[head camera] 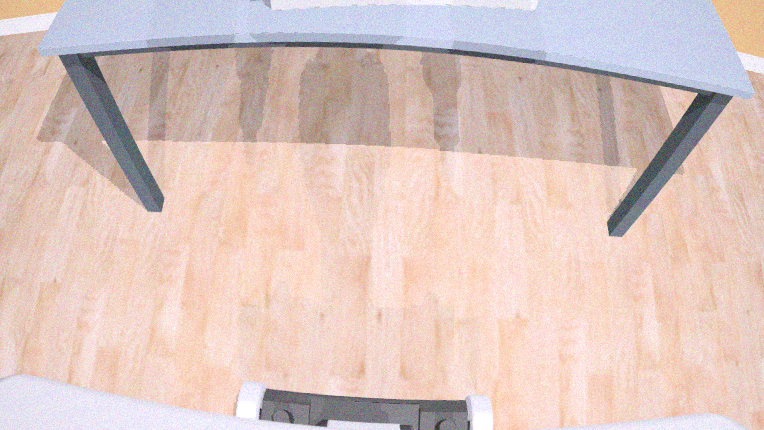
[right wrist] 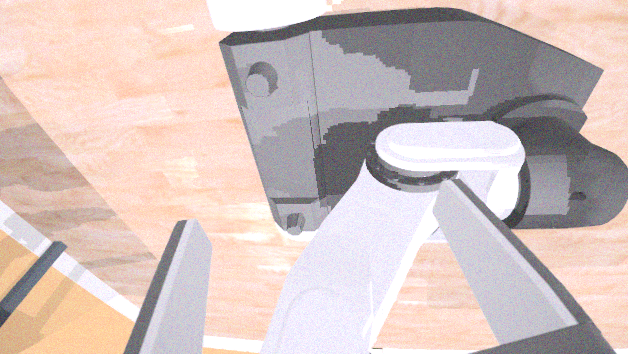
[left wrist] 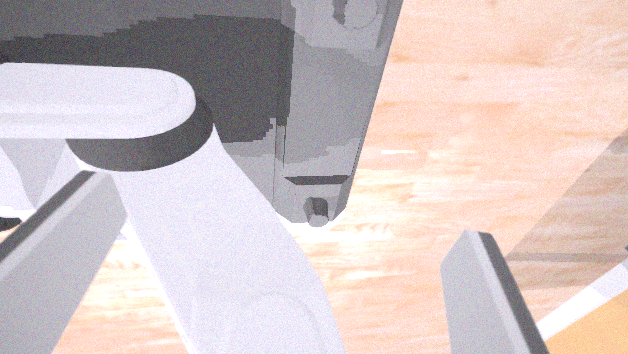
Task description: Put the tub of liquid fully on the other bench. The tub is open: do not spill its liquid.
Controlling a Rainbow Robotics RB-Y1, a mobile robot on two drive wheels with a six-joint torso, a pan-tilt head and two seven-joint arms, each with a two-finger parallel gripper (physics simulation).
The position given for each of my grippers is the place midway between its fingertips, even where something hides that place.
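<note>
A grey-blue bench [head camera: 694, 53] is visible, together with my left gripper [left wrist: 287, 221] and my right gripper [right wrist: 323, 214].
</note>
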